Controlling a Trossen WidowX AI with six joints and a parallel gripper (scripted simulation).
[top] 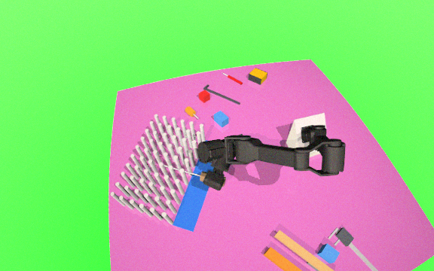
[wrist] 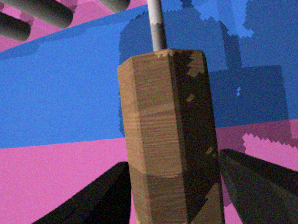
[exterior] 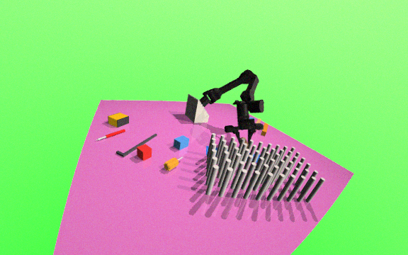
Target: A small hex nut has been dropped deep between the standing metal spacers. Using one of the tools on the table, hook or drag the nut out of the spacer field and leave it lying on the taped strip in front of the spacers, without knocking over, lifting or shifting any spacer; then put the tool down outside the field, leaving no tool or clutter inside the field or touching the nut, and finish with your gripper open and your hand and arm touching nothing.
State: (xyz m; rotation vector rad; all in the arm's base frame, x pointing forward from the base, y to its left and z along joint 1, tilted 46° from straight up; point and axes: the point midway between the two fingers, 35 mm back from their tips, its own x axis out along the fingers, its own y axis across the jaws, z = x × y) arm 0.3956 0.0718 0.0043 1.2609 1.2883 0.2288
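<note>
Now: the blue taped strip 5 cm ahead of my gripper tip, 4 cm below it and 2 cm to the right of it. Also, from my gripper tip: red cube (47 cm to the right, 6 cm behind, 2 cm below); then wooden-handled tool (9 cm ahead, 5 cm to the right); then orange-handled tool (37 cm to the right, 2 cm below, 2 cm ahead).
</note>
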